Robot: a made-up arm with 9 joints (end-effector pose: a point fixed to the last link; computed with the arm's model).
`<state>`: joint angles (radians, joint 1 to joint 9).
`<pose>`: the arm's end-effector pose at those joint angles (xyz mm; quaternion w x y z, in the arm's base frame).
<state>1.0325 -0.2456 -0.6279 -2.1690 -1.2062 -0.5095 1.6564 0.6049 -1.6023</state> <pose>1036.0 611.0 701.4 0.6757 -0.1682 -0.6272 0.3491</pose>
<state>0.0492 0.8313 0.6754 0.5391 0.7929 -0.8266 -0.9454 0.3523 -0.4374</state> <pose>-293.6 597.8 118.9 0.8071 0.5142 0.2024 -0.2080</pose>
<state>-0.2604 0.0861 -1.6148 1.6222 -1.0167 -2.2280 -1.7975 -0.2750 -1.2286</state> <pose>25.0 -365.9 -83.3 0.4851 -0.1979 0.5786 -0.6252</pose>
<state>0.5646 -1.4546 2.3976 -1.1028 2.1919 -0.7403 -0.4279 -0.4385 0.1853</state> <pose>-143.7 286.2 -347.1 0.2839 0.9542 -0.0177 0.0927</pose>
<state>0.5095 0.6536 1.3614 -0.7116 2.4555 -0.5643 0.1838 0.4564 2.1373</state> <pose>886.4 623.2 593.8 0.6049 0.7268 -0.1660 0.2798</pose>
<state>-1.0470 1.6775 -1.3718 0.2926 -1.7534 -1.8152 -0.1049 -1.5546 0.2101</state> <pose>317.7 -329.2 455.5 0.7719 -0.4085 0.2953 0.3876</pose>
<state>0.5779 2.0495 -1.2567 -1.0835 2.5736 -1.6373 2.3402 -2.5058 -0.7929</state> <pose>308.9 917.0 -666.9 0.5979 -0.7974 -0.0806 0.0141</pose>
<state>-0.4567 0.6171 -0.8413 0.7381 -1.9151 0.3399 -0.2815 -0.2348 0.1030</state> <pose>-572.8 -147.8 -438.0 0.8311 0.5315 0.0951 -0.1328</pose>
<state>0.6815 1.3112 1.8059 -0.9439 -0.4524 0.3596 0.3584 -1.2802 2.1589</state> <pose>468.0 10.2 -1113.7 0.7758 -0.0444 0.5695 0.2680</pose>
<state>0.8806 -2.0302 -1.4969 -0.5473 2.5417 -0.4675 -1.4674 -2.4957 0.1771</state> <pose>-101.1 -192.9 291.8 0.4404 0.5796 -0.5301 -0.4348</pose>
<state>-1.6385 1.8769 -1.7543 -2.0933 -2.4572 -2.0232 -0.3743 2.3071 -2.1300</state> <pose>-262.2 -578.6 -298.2 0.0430 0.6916 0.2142 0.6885</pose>
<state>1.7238 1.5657 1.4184 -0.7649 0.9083 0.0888 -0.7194 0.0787 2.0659</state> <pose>371.2 459.0 647.7 0.7491 -0.1372 -0.3820 0.5235</pose>
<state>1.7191 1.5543 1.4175 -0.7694 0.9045 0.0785 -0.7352 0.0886 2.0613</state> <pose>369.2 458.2 646.1 0.7466 -0.1480 -0.3833 0.5233</pose>
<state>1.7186 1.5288 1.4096 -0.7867 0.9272 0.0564 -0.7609 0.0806 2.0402</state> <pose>361.6 455.4 640.1 0.7390 -0.1481 -0.3801 0.5362</pose>
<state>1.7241 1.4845 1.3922 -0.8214 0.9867 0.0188 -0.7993 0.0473 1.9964</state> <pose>348.5 447.5 627.0 0.7244 -0.1321 -0.3703 0.5664</pose>
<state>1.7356 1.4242 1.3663 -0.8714 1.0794 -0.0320 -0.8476 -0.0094 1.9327</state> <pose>334.3 431.9 606.3 0.7021 -0.0997 -0.3532 0.6102</pose>
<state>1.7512 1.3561 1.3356 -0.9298 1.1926 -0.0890 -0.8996 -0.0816 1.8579</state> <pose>323.9 409.2 578.3 0.6728 -0.0546 -0.3302 0.6598</pose>
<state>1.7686 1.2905 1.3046 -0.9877 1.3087 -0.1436 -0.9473 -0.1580 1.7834</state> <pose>318.8 383.7 546.5 0.6392 -0.0036 -0.3044 0.7062</pose>
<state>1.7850 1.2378 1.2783 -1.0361 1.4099 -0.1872 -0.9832 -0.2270 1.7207</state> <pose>316.8 361.1 517.1 0.6063 0.0451 -0.2807 0.7427</pose>
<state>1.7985 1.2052 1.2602 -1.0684 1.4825 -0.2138 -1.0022 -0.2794 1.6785</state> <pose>314.8 345.6 497.1 0.5801 0.0838 -0.2640 0.7660</pose>
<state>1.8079 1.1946 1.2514 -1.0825 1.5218 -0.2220 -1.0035 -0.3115 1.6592</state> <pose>310.7 338.5 490.0 0.5643 0.1088 -0.2561 0.7773</pose>
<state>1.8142 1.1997 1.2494 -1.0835 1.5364 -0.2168 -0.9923 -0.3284 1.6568</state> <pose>304.8 337.8 492.5 0.5571 0.1233 -0.2549 0.7807</pose>
